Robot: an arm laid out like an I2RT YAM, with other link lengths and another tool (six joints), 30 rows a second.
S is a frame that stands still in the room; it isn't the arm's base.
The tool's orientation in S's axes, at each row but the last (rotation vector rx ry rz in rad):
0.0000, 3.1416, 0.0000
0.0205, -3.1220, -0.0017
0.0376, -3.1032, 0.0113
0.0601, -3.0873, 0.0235
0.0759, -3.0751, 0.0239
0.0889, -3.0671, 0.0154
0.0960, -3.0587, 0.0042
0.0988, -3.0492, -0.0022
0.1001, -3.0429, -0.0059
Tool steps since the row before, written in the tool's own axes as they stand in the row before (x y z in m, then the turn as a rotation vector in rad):
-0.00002, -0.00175, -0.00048, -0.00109, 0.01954, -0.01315
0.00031, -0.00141, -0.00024, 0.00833, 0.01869, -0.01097
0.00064, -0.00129, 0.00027, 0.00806, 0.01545, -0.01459
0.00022, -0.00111, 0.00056, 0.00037, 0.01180, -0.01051
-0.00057, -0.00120, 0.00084, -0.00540, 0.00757, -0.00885
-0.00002, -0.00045, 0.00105, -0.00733, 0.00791, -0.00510
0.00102, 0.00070, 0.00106, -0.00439, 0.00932, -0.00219
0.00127, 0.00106, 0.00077, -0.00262, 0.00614, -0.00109
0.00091, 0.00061, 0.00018, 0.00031, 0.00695, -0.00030
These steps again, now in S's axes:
0.00002, -0.00175, 0.00048, 0.00109, 0.01954, 0.01315
-0.00029, -0.00141, 0.00024, -0.00836, 0.01857, 0.01115
-0.00062, -0.00131, -0.00024, -0.00787, 0.01536, 0.01478
-0.00021, -0.00113, -0.00053, -0.00027, 0.01195, 0.01035
0.00057, -0.00118, -0.00086, 0.00558, 0.00797, 0.00837
-0.00003, -0.00046, -0.00105, 0.00721, 0.00838, 0.00449
-0.00114, 0.00063, -0.00097, 0.00396, 0.00959, 0.00182
-0.00140, 0.00097, -0.00065, 0.00231, 0.00630, 0.00088
-0.00096, 0.00055, -0.00009, -0.00073, 0.00691, 0.00038

